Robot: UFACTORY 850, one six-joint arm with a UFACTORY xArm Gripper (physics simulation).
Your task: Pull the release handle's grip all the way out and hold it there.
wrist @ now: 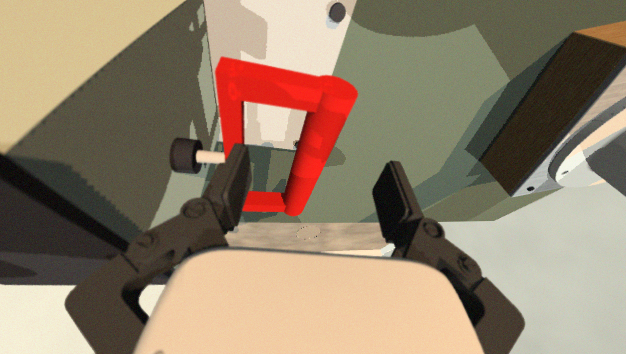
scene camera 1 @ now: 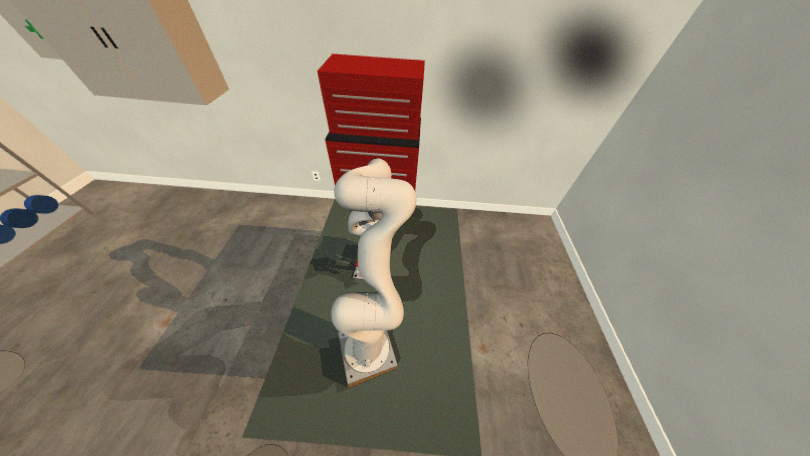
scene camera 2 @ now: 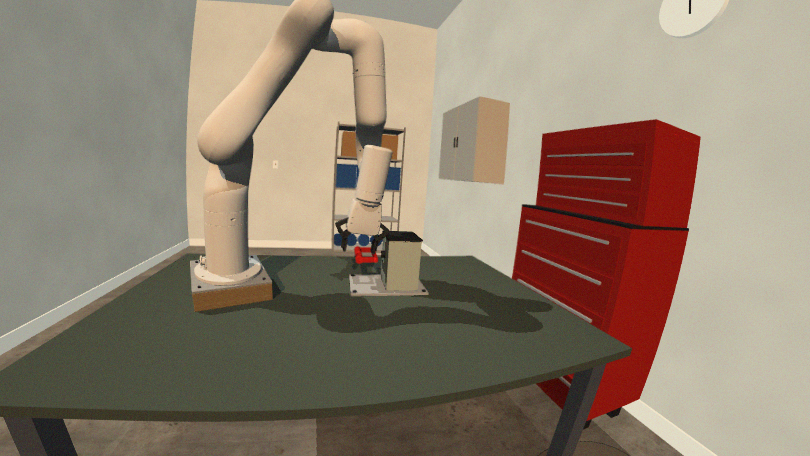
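Observation:
The release handle's red grip (scene camera 1: 357,264) (scene camera 2: 366,260) (wrist: 318,150) is a rectangular frame with a thick round outer bar. A short pale rod (wrist: 210,157) joins it to a dark collar (wrist: 185,155) on the side of the beige box (scene camera 2: 403,266) (wrist: 60,50). My gripper (scene camera 2: 359,249) (wrist: 316,168) is open and empty, above the grip. In the wrist view the thick bar lies between the two spread fingers; the left finger overlaps the frame's box side and the right finger is well clear of the bar. The arm hides the gripper in scene camera 1.
The box stands on a pale base plate (scene camera 1: 357,274) (scene camera 2: 362,290) (wrist: 295,30) on the green table (scene camera 1: 430,362) (scene camera 2: 317,368). The arm's square base (scene camera 1: 368,376) (scene camera 2: 232,297) stands at the other side of the grip. A red tool cabinet (scene camera 1: 371,82) (scene camera 2: 589,192) stands beyond the table.

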